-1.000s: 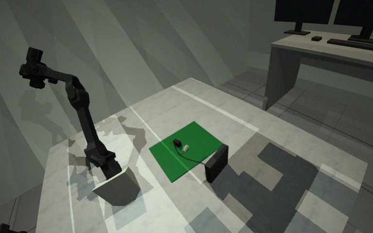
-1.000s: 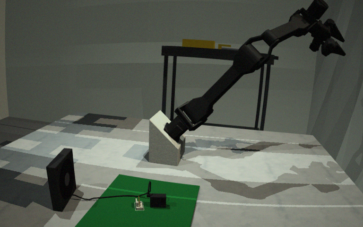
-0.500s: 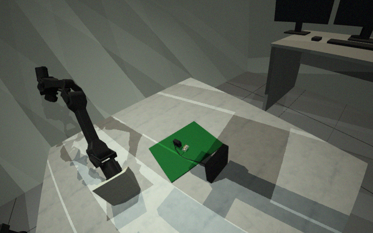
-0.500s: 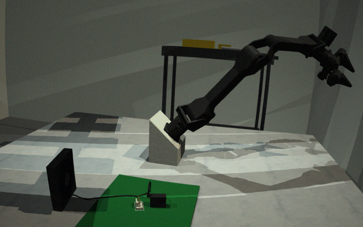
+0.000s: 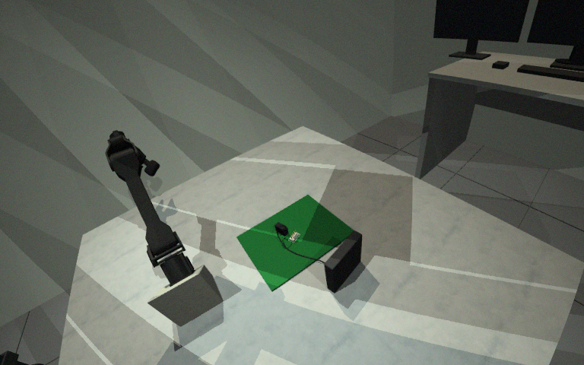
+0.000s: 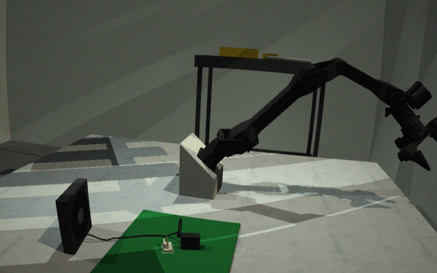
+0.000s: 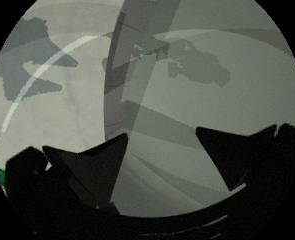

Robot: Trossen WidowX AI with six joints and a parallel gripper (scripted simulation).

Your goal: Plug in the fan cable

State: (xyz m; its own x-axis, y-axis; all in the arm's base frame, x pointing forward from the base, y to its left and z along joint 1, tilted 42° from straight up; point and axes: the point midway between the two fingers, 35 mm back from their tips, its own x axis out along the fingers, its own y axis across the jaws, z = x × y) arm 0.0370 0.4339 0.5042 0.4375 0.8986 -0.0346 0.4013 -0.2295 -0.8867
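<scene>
The black plug is 260 mm ahead of my gripper tip, 670 mm to the right of it and 140 mm below it. Also, from my gripper tip: black fan 290 mm ahead, 900 mm to the right, 100 mm below; header 270 mm ahead, 720 mm to the right, 150 mm below; green board 280 mm ahead, 710 mm to the right, 170 mm below.
</scene>
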